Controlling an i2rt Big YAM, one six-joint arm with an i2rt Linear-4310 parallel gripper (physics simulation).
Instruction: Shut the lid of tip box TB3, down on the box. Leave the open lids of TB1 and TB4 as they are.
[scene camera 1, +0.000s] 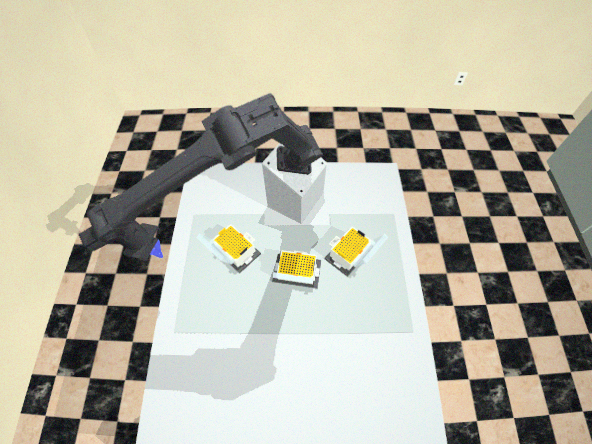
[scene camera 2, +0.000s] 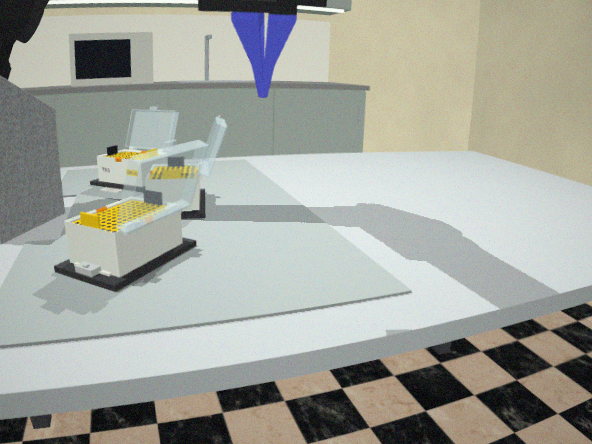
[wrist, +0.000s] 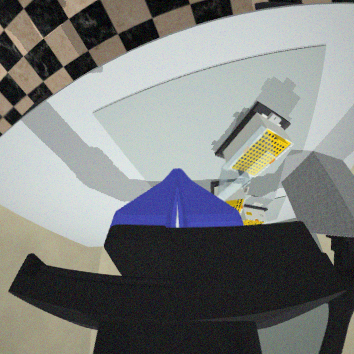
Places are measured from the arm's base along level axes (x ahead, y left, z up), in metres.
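Where they show: gripper, fingertip midpoint: (scene camera 1: 161, 257) (scene camera 2: 263, 95) (wrist: 176, 174); arm's base at its link origin: (scene camera 1: 293, 161) (wrist: 347, 232).
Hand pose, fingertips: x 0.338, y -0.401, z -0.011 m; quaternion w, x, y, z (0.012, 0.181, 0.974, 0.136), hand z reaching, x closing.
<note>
Each offset is from my fingertips to the centre of the thing. "spot": to the spot under its first point. Level surfaces: height alone.
My gripper (scene camera 1: 157, 250) (scene camera 2: 263, 95) (wrist: 176, 174) is shut and empty, high up and off the table's left side in scene camera 1, apart from all boxes. Three white tip boxes with yellow racks stand open. The right box @(dx -0.101, dy +0.582, dz -0.174 m) (scene camera 1: 351, 245) (scene camera 2: 117, 169), far in scene camera 2, has a blurred label, possibly TB3; its clear lid @(dx -0.046, dy +0.639, dz -0.103 m) (scene camera 1: 376, 248) (scene camera 2: 152, 127) stands up. The middle box (scene camera 1: 297, 266) (scene camera 2: 172, 189) has its lid @(spot: dx +0.031, dy +0.329, dz -0.090 m) (scene camera 2: 216, 142) raised, leaning outward. The left box (scene camera 1: 234, 244) (scene camera 2: 150, 246) (wrist: 262, 151) has its lid (scene camera 1: 206, 241) (scene camera 2: 187, 146) raised. Labels on these two are unreadable.
The boxes stand in dark holders on a grey-green mat @(dz -0.207 m) (scene camera 1: 295, 317) (scene camera 2: 300, 280) (wrist: 175, 120) on the white table @(dz -0.211 m) (scene camera 1: 295, 380) (scene camera 2: 475, 200). The grey arm base (scene camera 1: 295, 192) (scene camera 2: 25, 170) (wrist: 320, 195) stands behind them in scene camera 1. The arm reaches out over the left edge.
</note>
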